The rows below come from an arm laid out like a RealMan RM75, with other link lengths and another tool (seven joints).
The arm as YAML. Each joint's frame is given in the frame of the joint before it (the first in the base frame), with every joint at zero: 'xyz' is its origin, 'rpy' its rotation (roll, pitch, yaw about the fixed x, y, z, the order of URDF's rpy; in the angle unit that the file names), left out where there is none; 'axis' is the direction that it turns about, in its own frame. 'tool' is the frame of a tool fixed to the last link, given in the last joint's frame.
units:
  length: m
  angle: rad
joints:
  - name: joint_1
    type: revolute
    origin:
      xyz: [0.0, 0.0, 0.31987]
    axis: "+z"
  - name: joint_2
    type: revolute
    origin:
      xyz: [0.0, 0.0, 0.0]
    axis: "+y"
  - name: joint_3
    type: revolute
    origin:
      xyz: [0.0, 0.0, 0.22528]
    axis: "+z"
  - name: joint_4
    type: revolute
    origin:
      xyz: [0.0, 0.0, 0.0]
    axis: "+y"
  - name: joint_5
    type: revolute
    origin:
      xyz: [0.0, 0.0, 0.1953]
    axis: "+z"
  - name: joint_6
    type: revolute
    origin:
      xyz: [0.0, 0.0, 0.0]
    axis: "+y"
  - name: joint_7
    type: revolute
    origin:
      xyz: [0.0, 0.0, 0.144]
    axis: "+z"
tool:
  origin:
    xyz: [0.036, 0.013, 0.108]
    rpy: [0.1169, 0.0, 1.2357]
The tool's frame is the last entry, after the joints.
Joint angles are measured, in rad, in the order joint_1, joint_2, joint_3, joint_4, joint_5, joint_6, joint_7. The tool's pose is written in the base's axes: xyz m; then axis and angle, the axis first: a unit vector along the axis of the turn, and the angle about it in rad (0 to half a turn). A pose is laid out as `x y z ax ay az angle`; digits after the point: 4 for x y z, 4 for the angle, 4 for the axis.
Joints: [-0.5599 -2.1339 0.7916 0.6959 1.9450 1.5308 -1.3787]
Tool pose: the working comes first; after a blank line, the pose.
Where each joint sits with the arm in this pose, in the base's axes (m; each line is computed from the numbers above, not from the rounded line before):
joint_1: 0.0000 0.0000 0.3199
joint_2: 0.0000 0.0000 0.3199
joint_3: -0.1614 0.1012 0.1996
joint_4: -0.1614 0.1012 0.1996
joint_5: -0.2613 0.2689 0.1940
joint_6: -0.2613 0.2689 0.1940
joint_7: -0.1977 0.3093 0.0713
the tool: -0.1159 0.3378 -0.0037

-0.1159 0.3378 -0.0037 -0.8932 0.4134 -0.1768 2.5748
